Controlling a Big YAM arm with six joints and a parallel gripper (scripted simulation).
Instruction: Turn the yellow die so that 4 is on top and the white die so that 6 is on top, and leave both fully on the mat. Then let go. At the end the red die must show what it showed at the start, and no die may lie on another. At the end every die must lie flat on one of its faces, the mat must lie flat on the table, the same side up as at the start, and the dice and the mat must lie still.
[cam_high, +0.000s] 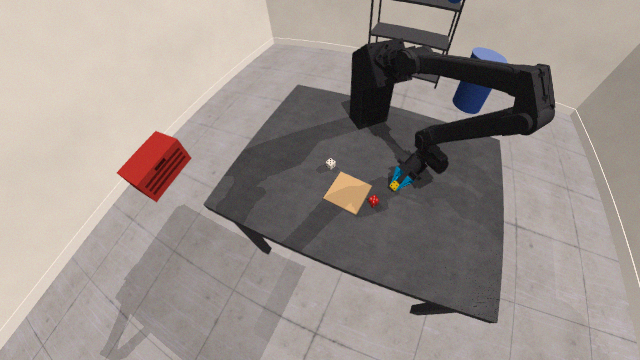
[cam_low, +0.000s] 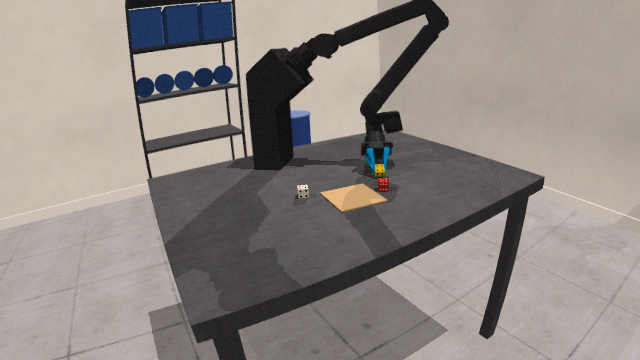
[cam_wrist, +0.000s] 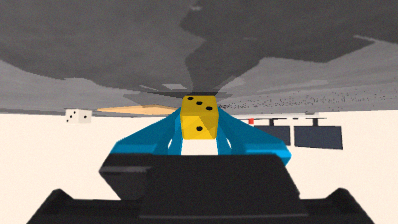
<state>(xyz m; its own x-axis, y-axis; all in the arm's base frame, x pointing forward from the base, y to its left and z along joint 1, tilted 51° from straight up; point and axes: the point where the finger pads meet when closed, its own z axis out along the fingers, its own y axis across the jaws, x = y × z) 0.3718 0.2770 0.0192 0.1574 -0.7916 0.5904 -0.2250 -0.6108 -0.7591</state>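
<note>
My hand is right at the yellow die. The rest, counted from my hand: tan mat (130 mm to the right, 120 mm ahead, 20 mm below); then red die (100 mm ahead, 30 mm to the right, 10 mm below); then white die (260 mm to the right, 70 mm ahead, 10 mm below).
</note>
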